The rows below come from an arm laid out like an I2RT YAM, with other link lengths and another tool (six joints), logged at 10 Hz.
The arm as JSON. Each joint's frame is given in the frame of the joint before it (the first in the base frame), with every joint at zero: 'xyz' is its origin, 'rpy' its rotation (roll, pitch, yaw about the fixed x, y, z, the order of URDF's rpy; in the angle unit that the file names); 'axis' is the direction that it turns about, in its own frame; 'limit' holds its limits. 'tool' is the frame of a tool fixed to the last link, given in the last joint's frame.
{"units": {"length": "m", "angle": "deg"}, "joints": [
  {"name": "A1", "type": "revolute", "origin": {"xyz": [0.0, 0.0, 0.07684], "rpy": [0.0, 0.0, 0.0]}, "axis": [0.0, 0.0, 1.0], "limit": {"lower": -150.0, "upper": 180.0}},
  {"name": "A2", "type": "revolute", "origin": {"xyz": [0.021, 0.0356, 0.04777], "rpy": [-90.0, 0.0, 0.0]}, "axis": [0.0, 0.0, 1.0], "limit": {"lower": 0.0, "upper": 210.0}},
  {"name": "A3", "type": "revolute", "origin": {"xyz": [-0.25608, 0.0, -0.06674], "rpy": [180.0, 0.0, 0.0]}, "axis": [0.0, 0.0, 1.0], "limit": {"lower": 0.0, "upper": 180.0}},
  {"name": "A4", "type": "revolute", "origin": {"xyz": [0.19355, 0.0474, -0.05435], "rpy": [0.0, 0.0, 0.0]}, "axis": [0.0, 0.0, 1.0], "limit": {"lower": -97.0, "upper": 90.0}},
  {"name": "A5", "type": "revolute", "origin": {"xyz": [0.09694, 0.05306, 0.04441], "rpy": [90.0, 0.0, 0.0]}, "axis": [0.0, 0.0, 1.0], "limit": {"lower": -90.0, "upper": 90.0}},
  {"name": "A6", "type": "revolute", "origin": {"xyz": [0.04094, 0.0, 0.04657], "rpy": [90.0, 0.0, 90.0]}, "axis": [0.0, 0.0, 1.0], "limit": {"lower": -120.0, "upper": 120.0}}
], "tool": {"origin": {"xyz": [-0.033, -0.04, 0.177], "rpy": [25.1, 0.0, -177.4]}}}
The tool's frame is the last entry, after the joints.
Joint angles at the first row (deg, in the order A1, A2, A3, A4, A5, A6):
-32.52 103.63 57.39 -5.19 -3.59 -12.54
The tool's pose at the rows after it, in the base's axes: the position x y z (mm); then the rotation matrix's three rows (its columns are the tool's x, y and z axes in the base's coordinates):
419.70 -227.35 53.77; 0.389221 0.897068 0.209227; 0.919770 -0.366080 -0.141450; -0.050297 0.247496 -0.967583
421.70 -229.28 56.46; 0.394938 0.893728 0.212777; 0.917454 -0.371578 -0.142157; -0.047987 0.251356 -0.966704
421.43 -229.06 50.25; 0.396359 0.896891 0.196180; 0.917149 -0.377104 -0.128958; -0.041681 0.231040 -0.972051
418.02 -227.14 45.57; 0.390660 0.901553 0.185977; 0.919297 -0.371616 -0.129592; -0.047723 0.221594 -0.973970
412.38 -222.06 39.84; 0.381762 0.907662 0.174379; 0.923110 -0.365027 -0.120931; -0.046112 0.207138 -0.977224
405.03 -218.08 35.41; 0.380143 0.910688 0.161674; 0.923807 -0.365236 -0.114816; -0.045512 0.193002 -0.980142
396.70 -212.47 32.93; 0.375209 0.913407 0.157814; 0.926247 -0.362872 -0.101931; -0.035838 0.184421 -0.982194
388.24 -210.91 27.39; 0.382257 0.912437 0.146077; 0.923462 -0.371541 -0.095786; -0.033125 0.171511 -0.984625
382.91 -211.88 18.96; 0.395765 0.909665 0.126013; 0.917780 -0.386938 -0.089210; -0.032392 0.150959 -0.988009
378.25 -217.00 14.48; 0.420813 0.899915 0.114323; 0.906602 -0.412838 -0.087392; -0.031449 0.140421 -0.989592
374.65 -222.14 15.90; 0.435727 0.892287 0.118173; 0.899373 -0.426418 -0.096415; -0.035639 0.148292 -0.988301
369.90 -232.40 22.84; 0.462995 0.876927 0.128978; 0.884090 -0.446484 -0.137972; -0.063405 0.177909 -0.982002
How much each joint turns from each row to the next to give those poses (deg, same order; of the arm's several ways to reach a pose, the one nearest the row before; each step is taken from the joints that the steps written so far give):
0.00 -0.66 0.31 -0.16 -0.28 0.71
0.00 0.11 0.72 -0.38 0.09 0.37
0.00 1.03 0.90 -1.11 -0.04 0.21
0.00 -0.05 -0.85 0.28 0.14 -0.52
0.00 -0.42 -1.38 0.08 -0.28 -0.45
-0.09 -0.83 -1.54 -0.13 0.00 -0.18
-0.34 -1.35 -2.03 0.06 -0.73 -0.25
-0.42 -0.65 -1.80 0.39 0.01 0.04
-0.19 0.60 -0.65 0.10 0.53 0.46
-0.53 0.37 -0.34 0.16 0.63 0.87
-0.68 -0.52 -0.75 0.73 0.28 0.12
-0.60 -1.58 -1.71 2.08 1.71 0.16

